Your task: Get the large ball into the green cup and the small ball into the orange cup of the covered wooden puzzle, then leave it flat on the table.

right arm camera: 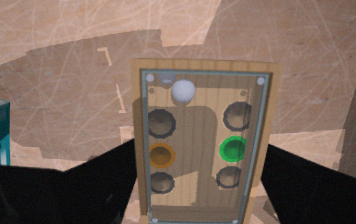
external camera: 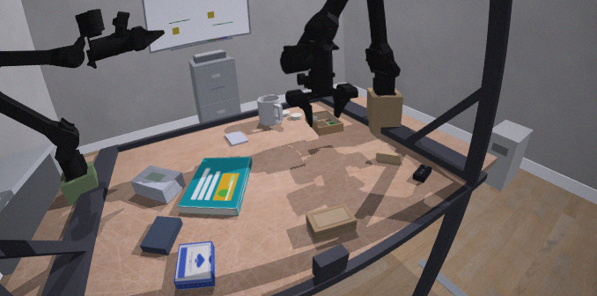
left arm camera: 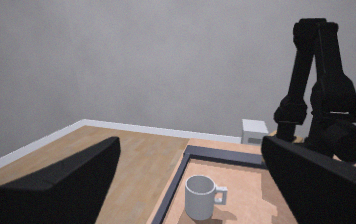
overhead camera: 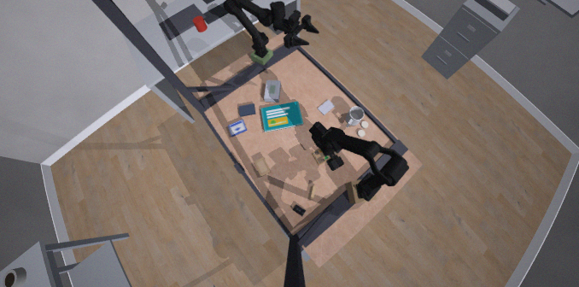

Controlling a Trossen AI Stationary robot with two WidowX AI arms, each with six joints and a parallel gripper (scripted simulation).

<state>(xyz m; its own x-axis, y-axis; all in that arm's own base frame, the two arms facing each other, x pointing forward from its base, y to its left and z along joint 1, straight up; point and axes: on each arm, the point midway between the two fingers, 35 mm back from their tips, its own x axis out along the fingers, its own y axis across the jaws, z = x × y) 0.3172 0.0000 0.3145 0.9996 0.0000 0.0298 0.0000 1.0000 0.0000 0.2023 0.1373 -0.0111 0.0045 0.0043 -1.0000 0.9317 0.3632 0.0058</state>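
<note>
My right hand is 3 cm above the covered wooden puzzle. From my right hand the other things lie so: dark blue box (21 cm behind, 45 cm to the left, 10 cm below).
</note>
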